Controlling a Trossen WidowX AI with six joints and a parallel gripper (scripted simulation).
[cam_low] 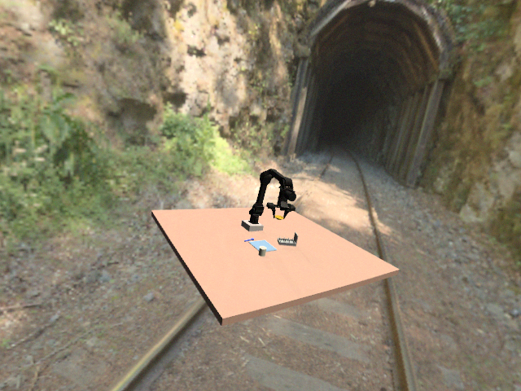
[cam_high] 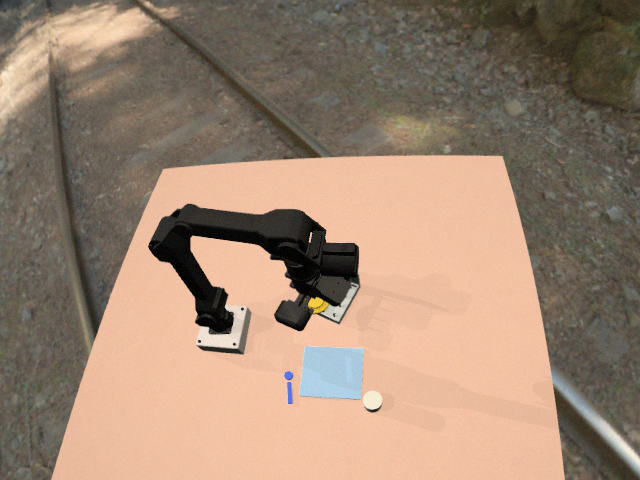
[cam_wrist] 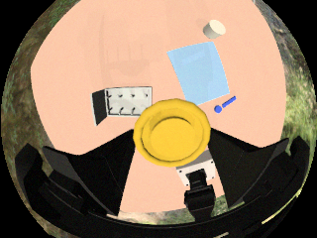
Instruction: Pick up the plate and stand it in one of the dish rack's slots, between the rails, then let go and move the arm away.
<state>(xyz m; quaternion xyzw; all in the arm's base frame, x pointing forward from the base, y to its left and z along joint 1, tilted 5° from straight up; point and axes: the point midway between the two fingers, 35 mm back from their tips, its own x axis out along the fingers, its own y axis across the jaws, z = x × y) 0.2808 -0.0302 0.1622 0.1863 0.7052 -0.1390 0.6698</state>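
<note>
The dish rack is 30 mm ahead of my gripper tip, 90 mm to the left of it and 160 mm below it. Also, from my gripper tip: yellow plate 10 mm above; then blue spoon 90 mm behind, 140 mm to the right, 180 mm below; then light blue mat 10 mm ahead, 110 mm to the right, 180 mm below.
</note>
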